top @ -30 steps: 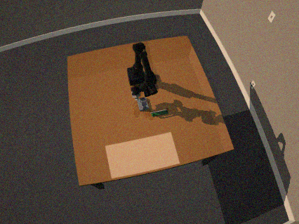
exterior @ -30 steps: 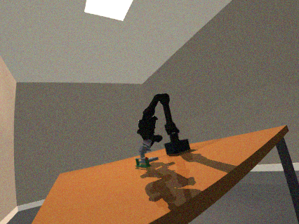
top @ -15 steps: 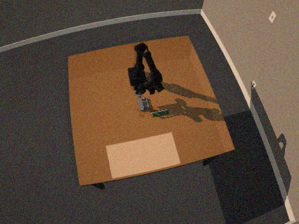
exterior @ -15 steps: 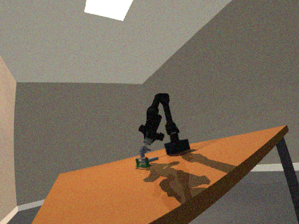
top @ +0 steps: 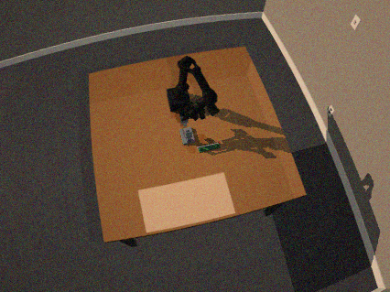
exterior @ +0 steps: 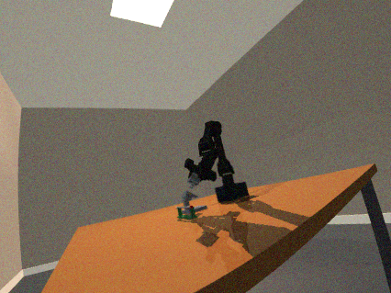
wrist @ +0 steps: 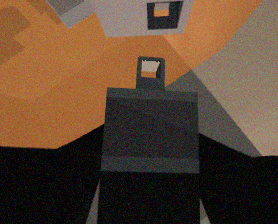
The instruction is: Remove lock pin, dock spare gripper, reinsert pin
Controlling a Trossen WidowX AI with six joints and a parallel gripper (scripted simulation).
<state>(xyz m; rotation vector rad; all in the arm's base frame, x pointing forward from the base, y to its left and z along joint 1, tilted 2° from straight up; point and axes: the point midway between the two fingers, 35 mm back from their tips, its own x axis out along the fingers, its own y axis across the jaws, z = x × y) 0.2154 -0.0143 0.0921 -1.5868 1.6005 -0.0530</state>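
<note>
Right now my gripper tip is 16 cm short of the green piece, 14 cm to the right of it and 14 cm above it. The rest, counted from my gripper tip: mount 11 cm below, 6 cm ahead, 2 cm to the left; then spare gripper 1 cm to the left.
</note>
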